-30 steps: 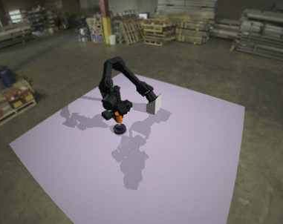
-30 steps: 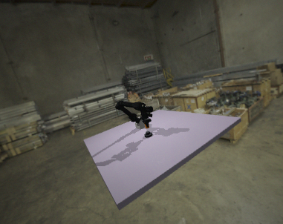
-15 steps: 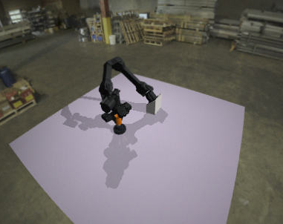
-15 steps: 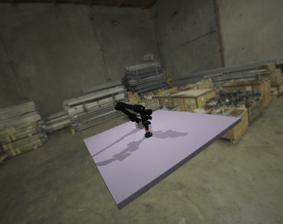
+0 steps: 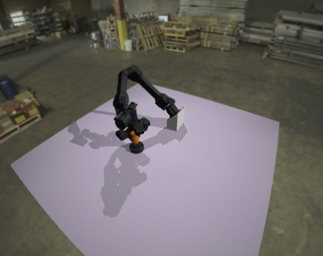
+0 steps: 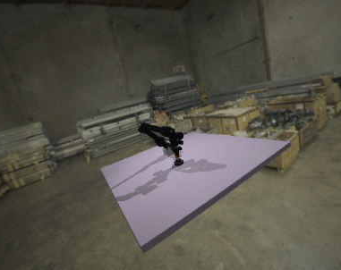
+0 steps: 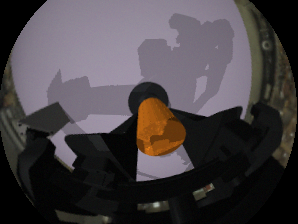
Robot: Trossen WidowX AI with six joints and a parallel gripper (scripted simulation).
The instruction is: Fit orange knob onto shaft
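Right now the orange knob is 30 mm above my gripper tip. From my gripper tip the other things lie so: round pedestal 40 mm below.
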